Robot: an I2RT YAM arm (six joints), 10 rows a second.
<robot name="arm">
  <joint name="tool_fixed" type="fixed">
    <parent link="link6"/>
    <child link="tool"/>
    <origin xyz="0 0 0" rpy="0 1.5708 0"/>
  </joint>
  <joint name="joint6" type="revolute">
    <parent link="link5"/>
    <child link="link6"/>
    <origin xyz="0.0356 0 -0.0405"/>
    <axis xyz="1 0 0"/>
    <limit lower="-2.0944" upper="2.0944"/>
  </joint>
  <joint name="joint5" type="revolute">
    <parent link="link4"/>
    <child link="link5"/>
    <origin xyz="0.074 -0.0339 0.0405"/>
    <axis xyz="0 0 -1"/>
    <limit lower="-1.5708" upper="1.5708"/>
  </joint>
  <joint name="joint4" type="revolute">
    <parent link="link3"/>
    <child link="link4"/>
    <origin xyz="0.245 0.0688 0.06"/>
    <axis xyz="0 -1 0"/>
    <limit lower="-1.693" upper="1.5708"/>
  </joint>
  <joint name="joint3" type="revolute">
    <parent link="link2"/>
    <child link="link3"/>
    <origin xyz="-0.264 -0.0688 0"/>
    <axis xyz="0 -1 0"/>
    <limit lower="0" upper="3.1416"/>
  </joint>
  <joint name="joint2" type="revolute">
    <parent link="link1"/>
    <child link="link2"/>
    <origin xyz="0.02 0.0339 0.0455"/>
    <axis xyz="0 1 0"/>
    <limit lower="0" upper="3.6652"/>
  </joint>
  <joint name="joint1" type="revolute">
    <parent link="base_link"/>
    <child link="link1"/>
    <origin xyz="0 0 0.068"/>
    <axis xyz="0 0 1"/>
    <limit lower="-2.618" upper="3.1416"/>
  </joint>
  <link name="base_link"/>
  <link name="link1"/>
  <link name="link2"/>
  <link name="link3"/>
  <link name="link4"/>
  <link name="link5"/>
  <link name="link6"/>
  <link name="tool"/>
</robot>
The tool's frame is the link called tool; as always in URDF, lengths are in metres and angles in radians.
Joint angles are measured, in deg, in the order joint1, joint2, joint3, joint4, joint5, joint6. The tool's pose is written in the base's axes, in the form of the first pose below.
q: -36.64, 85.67, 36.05, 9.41, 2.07, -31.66
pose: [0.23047, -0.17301, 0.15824, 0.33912, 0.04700, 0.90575, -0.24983]
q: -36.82, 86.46, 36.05, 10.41, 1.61, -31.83
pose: [0.23157, -0.17461, 0.15599, 0.34180, 0.04538, 0.90510, -0.24880]
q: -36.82, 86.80, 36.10, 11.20, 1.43, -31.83
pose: [0.23277, -0.17537, 0.15579, 0.34589, 0.04469, 0.90330, -0.24984]
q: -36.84, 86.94, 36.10, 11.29, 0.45, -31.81
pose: [0.23325, -0.17509, 0.15526, 0.34995, 0.04137, 0.90369, -0.24325]
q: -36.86, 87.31, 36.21, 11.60, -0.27, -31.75
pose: [0.23431, -0.17546, 0.15450, 0.35357, 0.03932, 0.90360, -0.23865]
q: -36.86, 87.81, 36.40, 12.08, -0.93, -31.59
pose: [0.23590, -0.17614, 0.15377, 0.35792, 0.03808, 0.90300, -0.23460]
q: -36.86, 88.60, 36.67, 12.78, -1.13, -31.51
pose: [0.23793, -0.17751, 0.15235, 0.36014, 0.03792, 0.90232, -0.23385]
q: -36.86, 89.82, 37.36, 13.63, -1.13, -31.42
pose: [0.24157, -0.18024, 0.15107, 0.36240, 0.03855, 0.90109, -0.23499]
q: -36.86, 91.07, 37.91, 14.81, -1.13, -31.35
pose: [0.24509, -0.18287, 0.14935, 0.36566, 0.03897, 0.89925, -0.23690]
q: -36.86, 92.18, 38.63, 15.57, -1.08, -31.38
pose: [0.24863, -0.18557, 0.14844, 0.36778, 0.03883, 0.89785, -0.23896]
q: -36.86, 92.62, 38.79, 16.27, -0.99, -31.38
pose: [0.24998, -0.18665, 0.14805, 0.37010, 0.03907, 0.89623, -0.24140]
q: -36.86, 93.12, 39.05, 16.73, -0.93, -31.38
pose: [0.25146, -0.18781, 0.14746, 0.37126, 0.03925, 0.89537, -0.24276]
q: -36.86, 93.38, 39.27, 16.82, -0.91, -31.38
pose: [0.25237, -0.18850, 0.14733, 0.37149, 0.03931, 0.89518, -0.24311]
